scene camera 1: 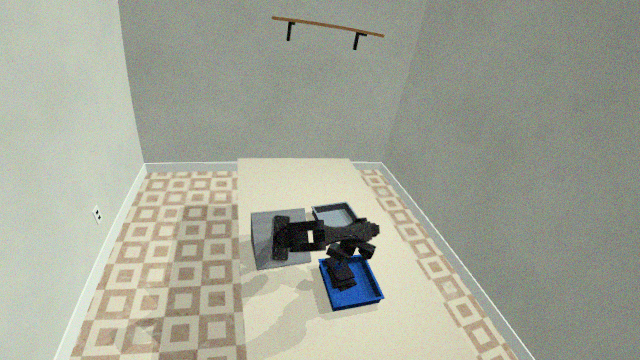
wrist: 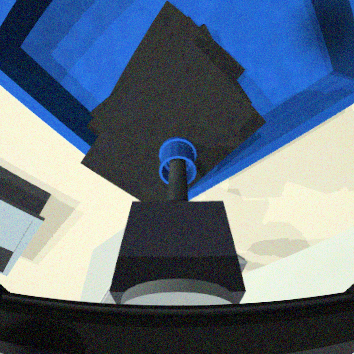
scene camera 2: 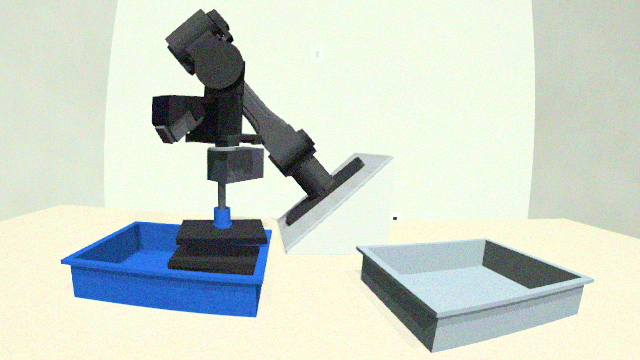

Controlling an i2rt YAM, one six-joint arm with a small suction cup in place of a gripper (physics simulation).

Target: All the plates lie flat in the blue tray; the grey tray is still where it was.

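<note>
Through scene camera 1 I see a grey tray (scene camera 1: 340,214), which rests on the table, and a blue tray (scene camera 1: 367,291). Scene camera 2 shows me the grey tray (scene camera 2: 461,292) again, the blue tray (scene camera 2: 129,266) with it, and also my suction cup (scene camera 2: 222,218). As for the wrist view, my suction cup (wrist: 174,147) is there, and so are the blue tray (wrist: 291,62) and the grey tray (wrist: 29,199).
</note>
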